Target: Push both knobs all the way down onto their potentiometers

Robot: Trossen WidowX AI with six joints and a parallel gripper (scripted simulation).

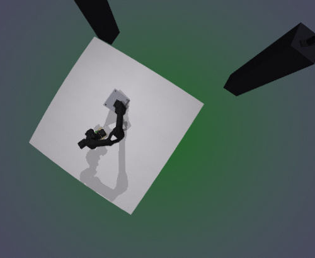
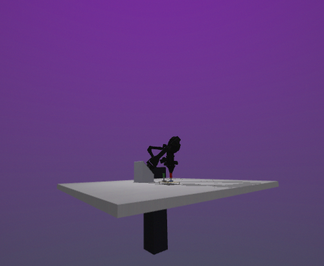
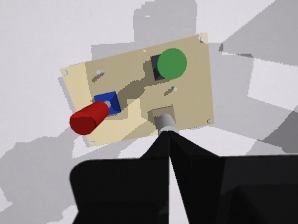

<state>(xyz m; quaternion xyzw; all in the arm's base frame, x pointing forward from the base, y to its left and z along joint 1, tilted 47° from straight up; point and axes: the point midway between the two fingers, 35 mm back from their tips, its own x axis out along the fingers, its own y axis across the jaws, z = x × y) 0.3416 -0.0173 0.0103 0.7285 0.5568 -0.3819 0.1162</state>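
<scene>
Right now the white knob is 20 mm below my gripper tip. Round my gripper tip: red knob: 50 mm ahead, 40 mm to the right, 10 mm below.
</scene>
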